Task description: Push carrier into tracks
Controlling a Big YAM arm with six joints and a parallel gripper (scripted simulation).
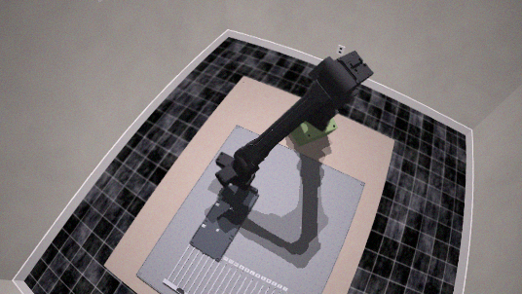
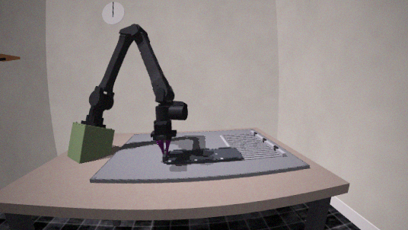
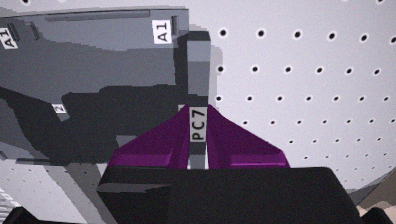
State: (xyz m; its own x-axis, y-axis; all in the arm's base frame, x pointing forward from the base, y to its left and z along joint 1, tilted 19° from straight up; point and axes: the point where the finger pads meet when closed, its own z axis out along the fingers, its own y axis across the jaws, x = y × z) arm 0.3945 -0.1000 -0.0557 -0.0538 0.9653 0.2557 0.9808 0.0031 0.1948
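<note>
The carrier PC7 lies 160 mm ahead of my hand, 10 mm to the left of it and 10 mm below it.
</note>
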